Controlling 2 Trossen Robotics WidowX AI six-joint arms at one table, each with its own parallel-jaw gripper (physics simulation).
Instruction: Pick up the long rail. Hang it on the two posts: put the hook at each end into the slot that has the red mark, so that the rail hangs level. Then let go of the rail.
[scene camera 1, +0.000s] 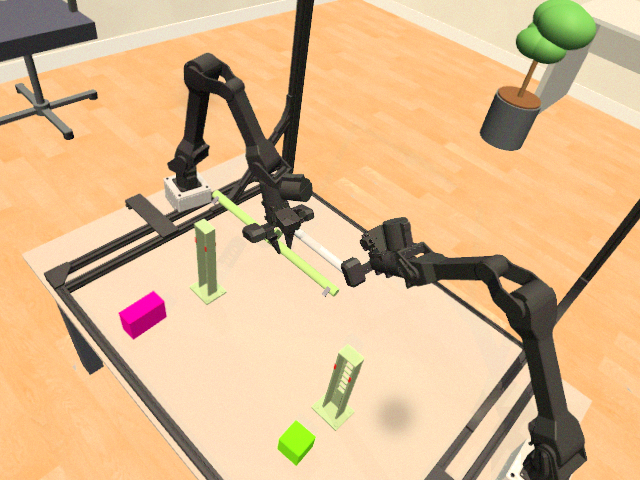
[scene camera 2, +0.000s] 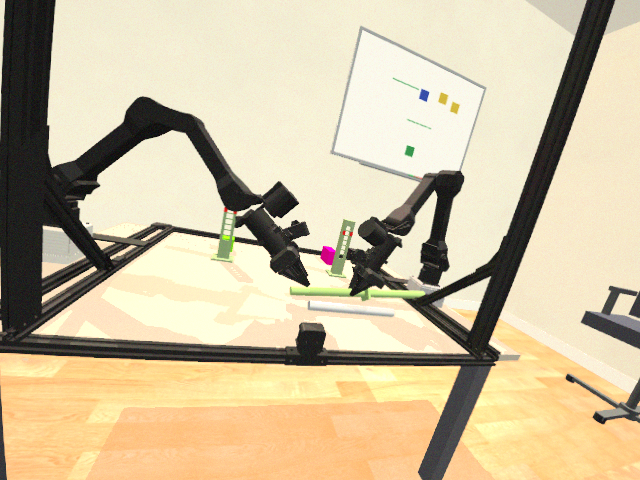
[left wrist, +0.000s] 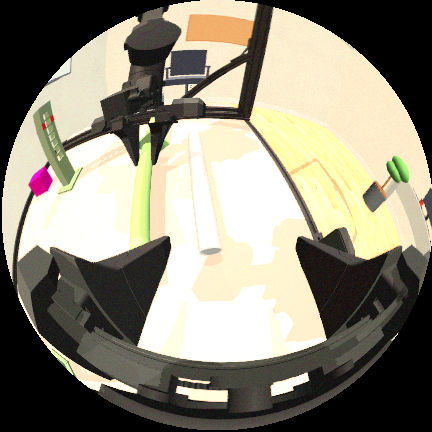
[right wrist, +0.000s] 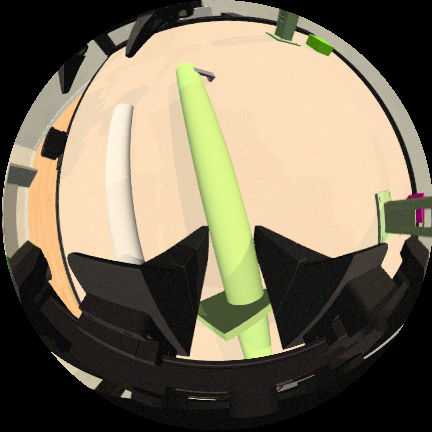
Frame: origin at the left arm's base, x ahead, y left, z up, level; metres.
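Seen in the pictures: left gripper, between the fingertips: (scene camera 1: 358, 255) (scene camera 2: 308, 281) (left wrist: 235, 243) (right wrist: 90, 74); right gripper, between the fingertips: (scene camera 1: 284, 251) (scene camera 2: 349, 293) (left wrist: 145, 164) (right wrist: 231, 231); left arm's base, origin of its link: (scene camera 1: 540, 474) (scene camera 2: 57, 224); right arm's base, origin of its link: (scene camera 1: 187, 183) (scene camera 2: 428, 282).
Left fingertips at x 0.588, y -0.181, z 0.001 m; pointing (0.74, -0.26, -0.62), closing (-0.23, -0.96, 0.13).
Offsets run from my left fingertips to a thing's middle. "pt": to the spot under its first point.
The long light-green rail @(dy +0.086, dx +0.217, dz -0.052 m) (scene camera 1: 310, 267) (scene camera 2: 325, 292) (left wrist: 141, 200) (right wrist: 215, 165) lies low over the table, with a grey hook @(pt dy +0.106, dx +0.008, dz -0.065 m) (scene camera 1: 325, 291) (right wrist: 206, 75) at its near end in scene camera 1 and a square collar @(pt dy +0.067, dx +0.214, dz -0.048 m) (scene camera 2: 366, 294) (right wrist: 225, 320) near its middle. My right gripper (scene camera 1: 284, 249) (scene camera 2: 353, 293) (left wrist: 145, 164) (right wrist: 231, 231) is shut on the rail beside the collar. My left gripper (scene camera 2: 308, 284) (left wrist: 235, 243) is open and empty above the table; its fingertips are hidden in scene camera 1. Two green posts @(dy +0.310, dx +0.214, dz +0.029 m) (scene camera 1: 205, 263) @(dy +0.325, dx -0.206, dz +0.029 m) (scene camera 1: 343, 382) stand upright, each with red-marked slots.
A white rod @(dy +0.005, dx +0.145, dz -0.068 m) (scene camera 1: 323, 250) (scene camera 2: 351, 308) (left wrist: 205, 200) (right wrist: 119, 180) lies beside the rail. A magenta block @(dy +0.475, dx +0.235, dz -0.050 m) (scene camera 1: 142, 315) (scene camera 2: 327, 255) lies near one post, a lime block @(dy +0.438, dx -0.205, dz -0.055 m) (scene camera 1: 296, 442) (right wrist: 320, 45) near the other. A black frame (scene camera 2: 206, 355) edges the table.
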